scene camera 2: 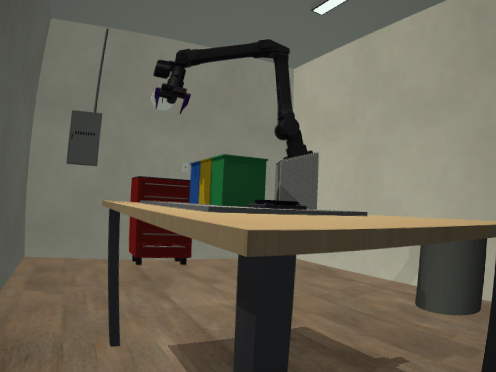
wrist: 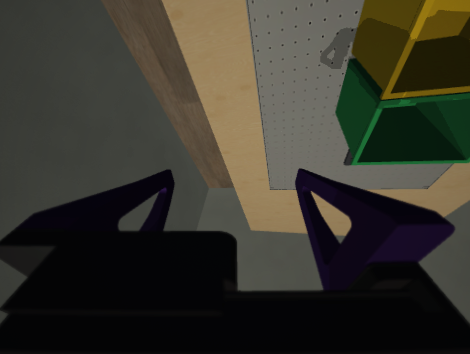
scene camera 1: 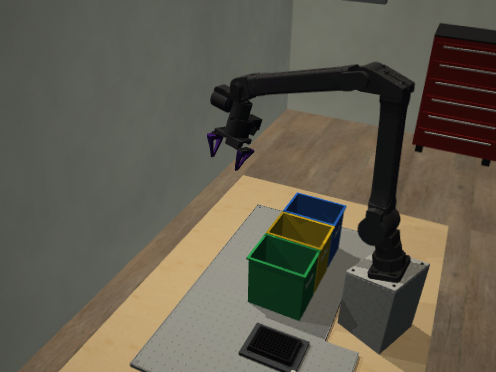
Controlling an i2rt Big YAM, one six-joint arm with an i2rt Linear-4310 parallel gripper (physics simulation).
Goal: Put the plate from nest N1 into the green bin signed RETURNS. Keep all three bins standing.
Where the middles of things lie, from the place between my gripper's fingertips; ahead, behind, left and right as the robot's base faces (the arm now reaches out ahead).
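Labels:
The yellow bin (scene camera 1: 301, 230) is 4 cm to the right of my hand, 26 cm behind it and also 26 cm below it. Counted from my hand as well, the green bin (scene camera 1: 281, 276) sits 10 cm to the left, 27 cm behind and 26 cm below, while the blue bin (scene camera 1: 324, 211) is 17 cm to the right, 25 cm behind and 26 cm below.

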